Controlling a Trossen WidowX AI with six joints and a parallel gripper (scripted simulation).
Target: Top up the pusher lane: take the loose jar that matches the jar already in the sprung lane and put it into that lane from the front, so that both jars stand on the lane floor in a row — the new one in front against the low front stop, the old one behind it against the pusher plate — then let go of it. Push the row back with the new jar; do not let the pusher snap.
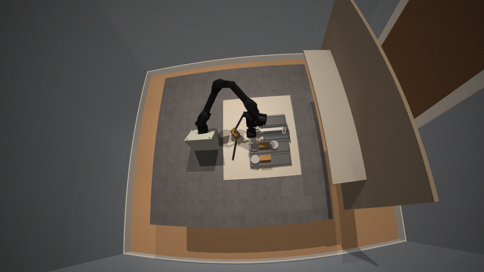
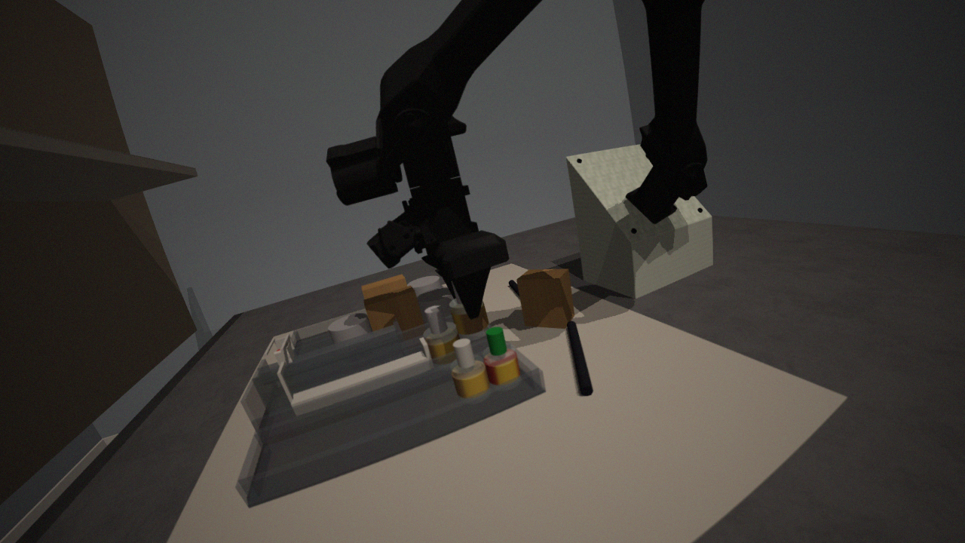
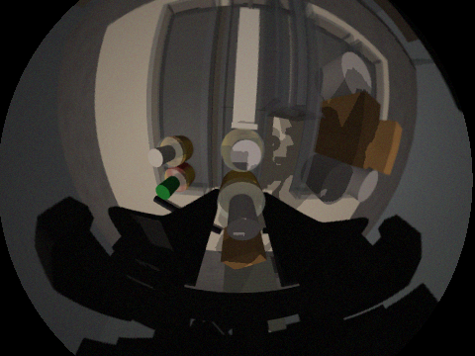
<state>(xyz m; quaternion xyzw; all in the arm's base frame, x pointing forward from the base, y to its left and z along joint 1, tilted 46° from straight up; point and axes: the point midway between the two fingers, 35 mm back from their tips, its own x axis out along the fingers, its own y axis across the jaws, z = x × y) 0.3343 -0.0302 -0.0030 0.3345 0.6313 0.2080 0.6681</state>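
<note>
Right now the sprung lane is 14 cm ahead of my gripper tip, 4 cm to the right of it and 4 cm below it. From my gripper tip the other things lie so: red mark: 22 cm ahead, 7 cm to the right, 1 cm above; white pusher strip: 14 cm ahead, 5 cm to the right, 1 cm below; shelf: 50 cm ahead, 31 cm above, 9 cm to the right.
</note>
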